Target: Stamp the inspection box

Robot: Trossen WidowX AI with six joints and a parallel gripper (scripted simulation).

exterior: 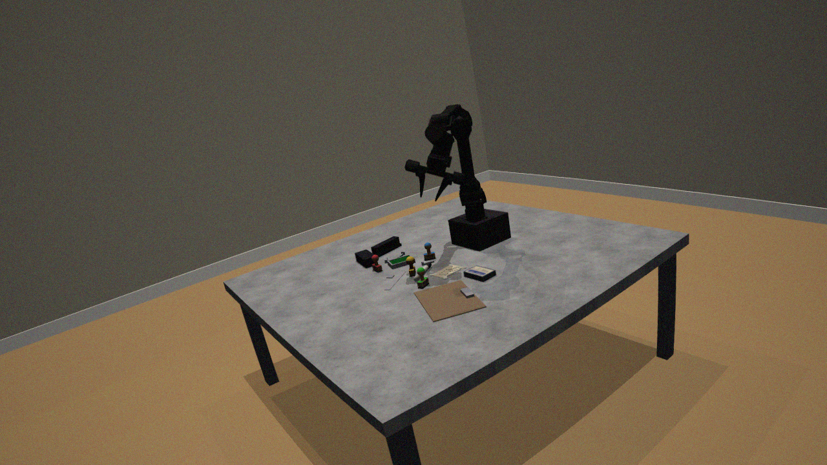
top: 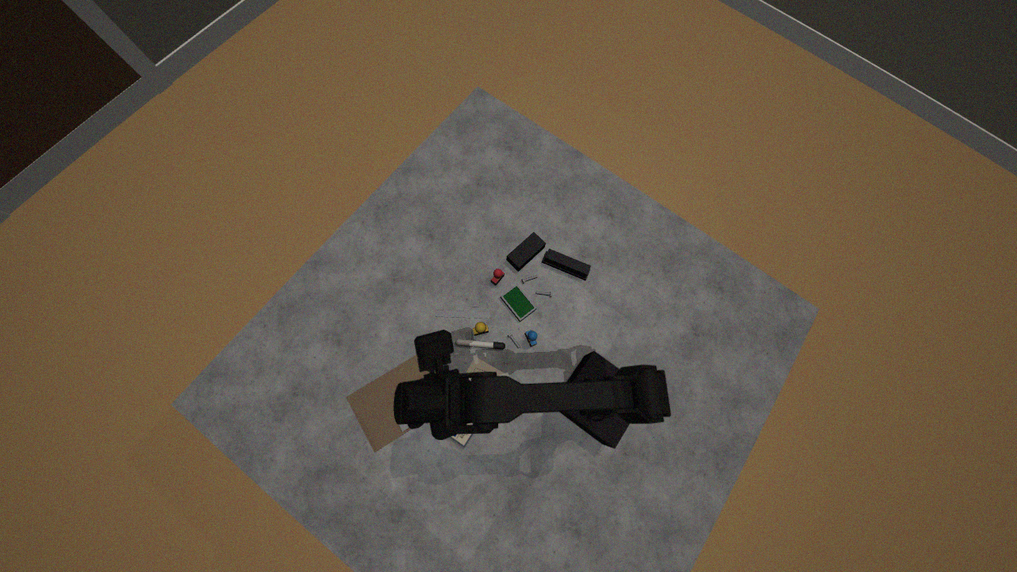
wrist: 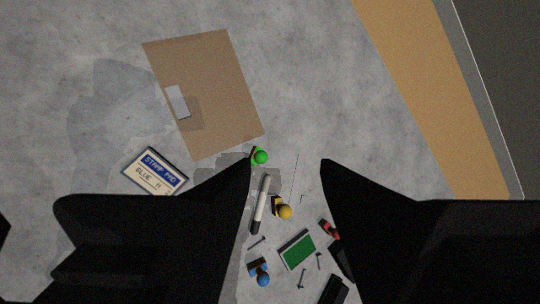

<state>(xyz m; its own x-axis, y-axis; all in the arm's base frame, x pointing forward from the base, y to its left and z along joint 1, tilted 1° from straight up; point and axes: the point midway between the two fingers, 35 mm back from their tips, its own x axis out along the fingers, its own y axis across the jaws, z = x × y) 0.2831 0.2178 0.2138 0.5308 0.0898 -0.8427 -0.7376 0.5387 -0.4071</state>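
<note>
Right now my gripper tip is 50 mm short of the green-knobbed stamp, 40 mm to the left of it and 270 mm above it. Round my gripper tip: cream card 70 mm behind, 80 mm to the right, 290 mm below; white marker 20 mm behind, 150 mm to the right, 280 mm below; yellow-knobbed stamp 20 mm ahead, 170 mm to the right, 270 mm below.
</note>
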